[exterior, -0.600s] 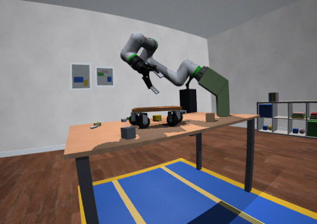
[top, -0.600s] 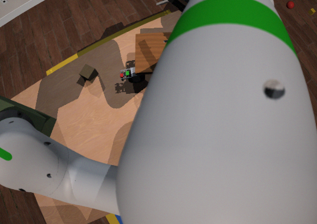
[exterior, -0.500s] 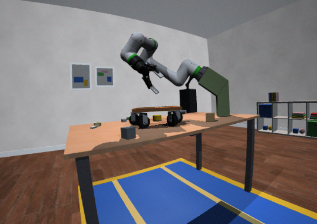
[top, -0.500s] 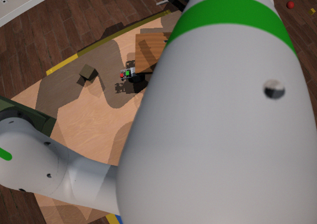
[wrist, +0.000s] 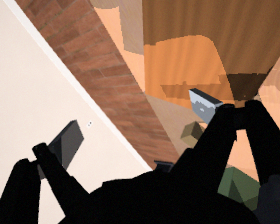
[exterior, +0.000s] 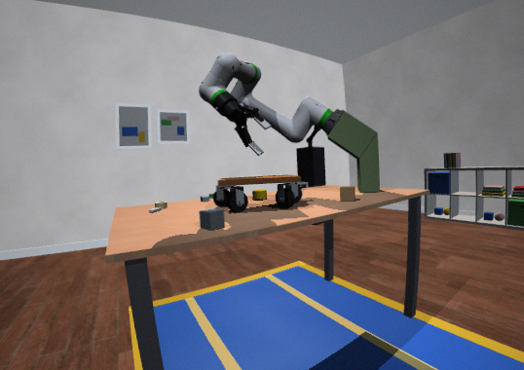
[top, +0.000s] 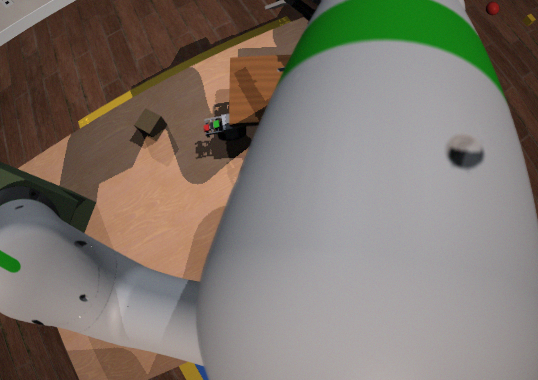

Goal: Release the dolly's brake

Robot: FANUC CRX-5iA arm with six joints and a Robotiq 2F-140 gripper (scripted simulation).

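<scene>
Now: hand 22 cm past the caster brake pedal, 1 cm to the right of it and 19 cm above it. Round my hand: tan cube 35 cm behind, 16 cm to the left, 24 cm below; then yellow cylinder 23 cm behind, 28 cm to the right, 25 cm below; then grey cube 29 cm ahead, 8 cm to the left, 24 cm below.
</scene>
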